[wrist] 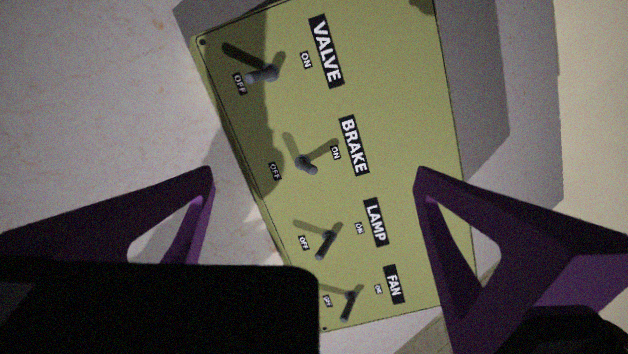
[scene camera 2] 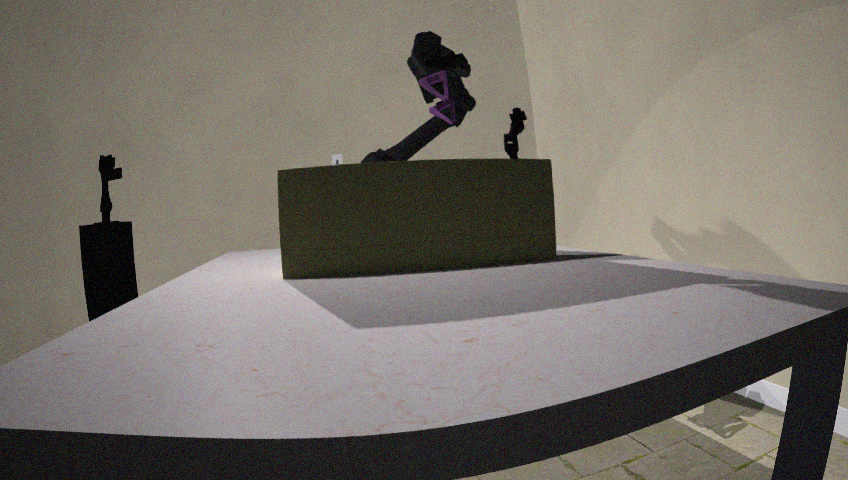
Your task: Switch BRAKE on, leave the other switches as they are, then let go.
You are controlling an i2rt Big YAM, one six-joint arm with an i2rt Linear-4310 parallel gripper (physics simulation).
In view: the gripper (scene camera 2: 450, 112) and an olive switch panel (wrist: 366, 99).
The gripper is seen too in the wrist view (wrist: 314, 177).
